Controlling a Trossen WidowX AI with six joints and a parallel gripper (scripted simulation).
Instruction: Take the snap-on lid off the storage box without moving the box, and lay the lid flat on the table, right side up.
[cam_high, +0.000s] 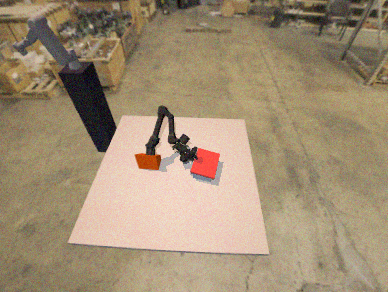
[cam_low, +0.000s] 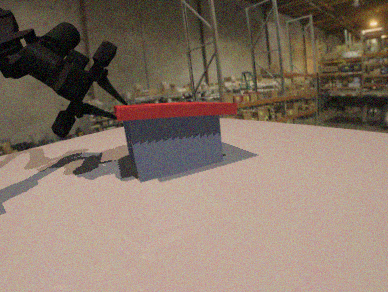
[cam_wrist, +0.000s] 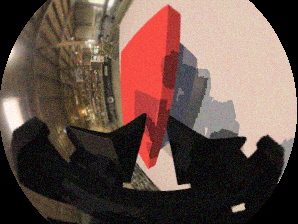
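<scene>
The red lid lies 8 cm ahead of my gripper tip and 2 cm to the right of it. From my gripper tip the other things lie so: blue-grey storage box (7 cm ahead, 6 cm below, 2 cm to the right).
</scene>
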